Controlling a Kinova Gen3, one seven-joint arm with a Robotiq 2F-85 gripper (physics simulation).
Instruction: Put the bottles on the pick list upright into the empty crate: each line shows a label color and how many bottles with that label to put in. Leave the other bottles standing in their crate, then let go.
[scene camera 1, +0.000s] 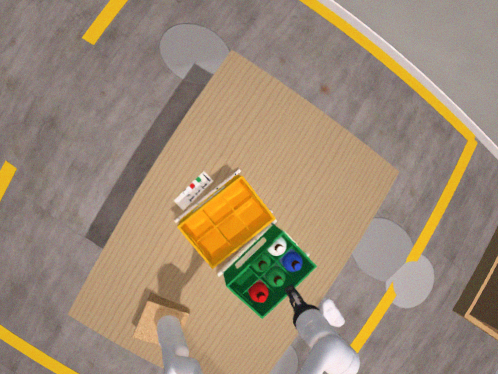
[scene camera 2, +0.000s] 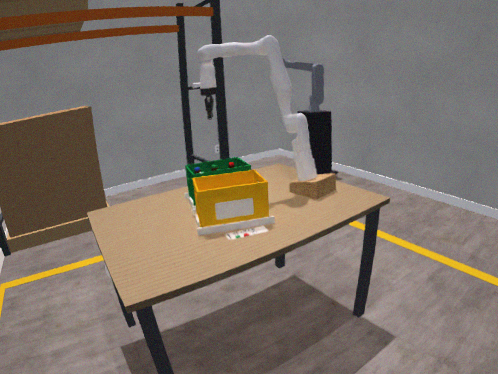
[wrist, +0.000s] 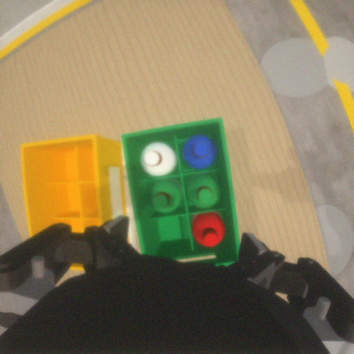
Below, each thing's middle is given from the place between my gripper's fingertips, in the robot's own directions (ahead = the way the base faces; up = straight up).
My gripper is now 6 cm short of the blue bottle (wrist: 199, 151), 5 cm to the left of it and 31 cm above it. From my hand the other things lie so: white-labelled bottle (wrist: 157, 158): 9 cm ahead, 3 cm to the left, 31 cm below; red bottle (wrist: 208, 229): 10 cm behind, 31 cm below.
